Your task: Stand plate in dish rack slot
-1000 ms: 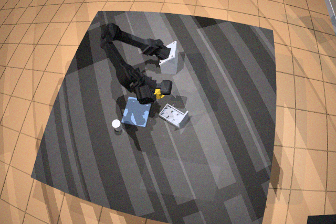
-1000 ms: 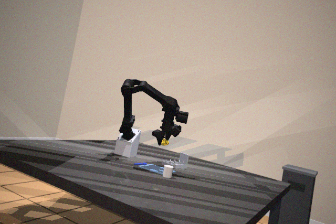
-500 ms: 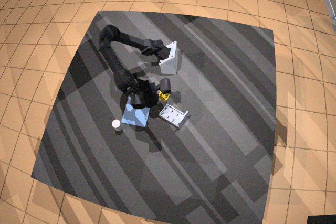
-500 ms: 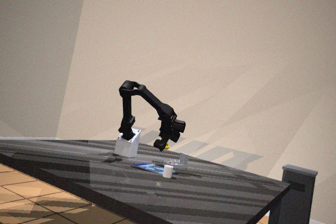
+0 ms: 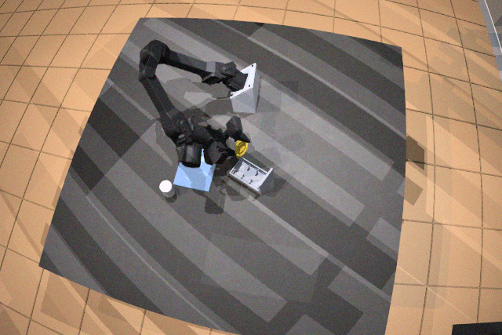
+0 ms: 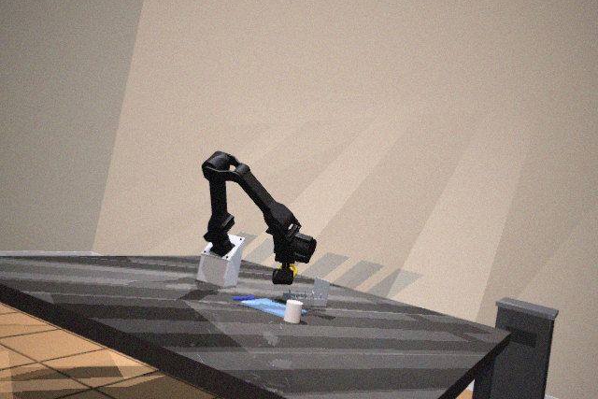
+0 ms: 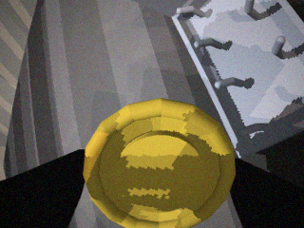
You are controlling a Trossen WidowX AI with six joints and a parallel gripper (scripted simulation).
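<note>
Now: the dish rack 60 mm below my gripper tip, 60 mm ahead of it and 40 mm to the left of it. Round my gripper tip: white cup: 220 mm to the right, 190 mm ahead, 60 mm below; then yellow plate: 10 mm to the right; then light blue mat: 150 mm to the right, 80 mm below, 80 mm ahead.
</note>
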